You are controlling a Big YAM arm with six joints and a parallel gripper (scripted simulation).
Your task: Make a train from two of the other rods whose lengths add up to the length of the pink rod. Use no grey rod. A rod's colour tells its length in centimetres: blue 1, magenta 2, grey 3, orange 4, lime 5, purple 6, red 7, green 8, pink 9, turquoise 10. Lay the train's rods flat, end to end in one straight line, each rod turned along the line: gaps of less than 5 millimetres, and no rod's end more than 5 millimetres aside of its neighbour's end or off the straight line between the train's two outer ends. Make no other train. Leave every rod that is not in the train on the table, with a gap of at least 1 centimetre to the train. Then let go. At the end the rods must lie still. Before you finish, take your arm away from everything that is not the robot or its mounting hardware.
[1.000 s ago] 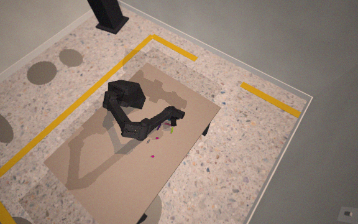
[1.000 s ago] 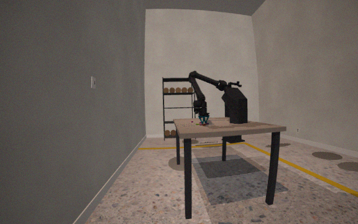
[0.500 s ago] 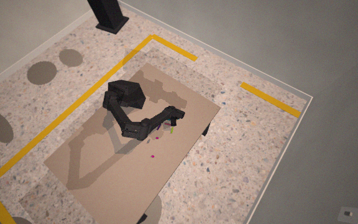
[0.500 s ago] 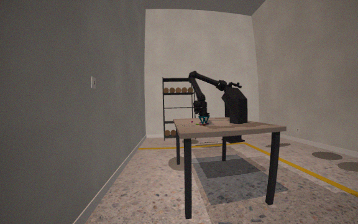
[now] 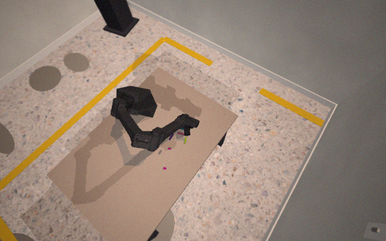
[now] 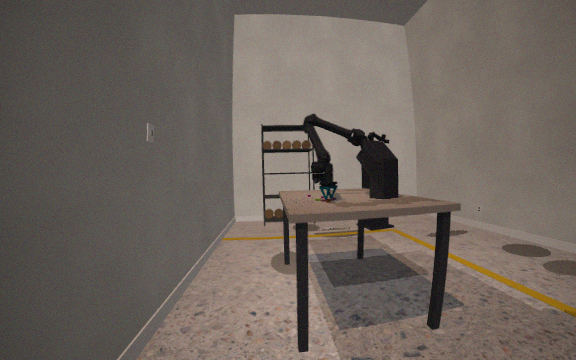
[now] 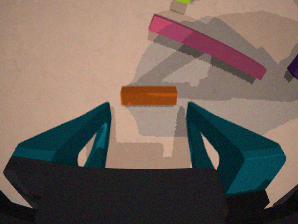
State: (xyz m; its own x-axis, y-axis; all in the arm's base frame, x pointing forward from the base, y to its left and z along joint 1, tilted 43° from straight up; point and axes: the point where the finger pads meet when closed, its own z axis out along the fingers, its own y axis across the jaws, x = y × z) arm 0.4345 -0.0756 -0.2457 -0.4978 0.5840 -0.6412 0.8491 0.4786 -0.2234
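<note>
Right now my hand is 20 mm above the orange rod. From my hand the other things lie so: purple rod 120 mm to the right, 90 mm behind, 20 mm below; lime rod 90 mm to the right, 30 mm ahead, 20 mm below; pink rod 60 mm to the right, 20 mm below, 20 mm behind.
</note>
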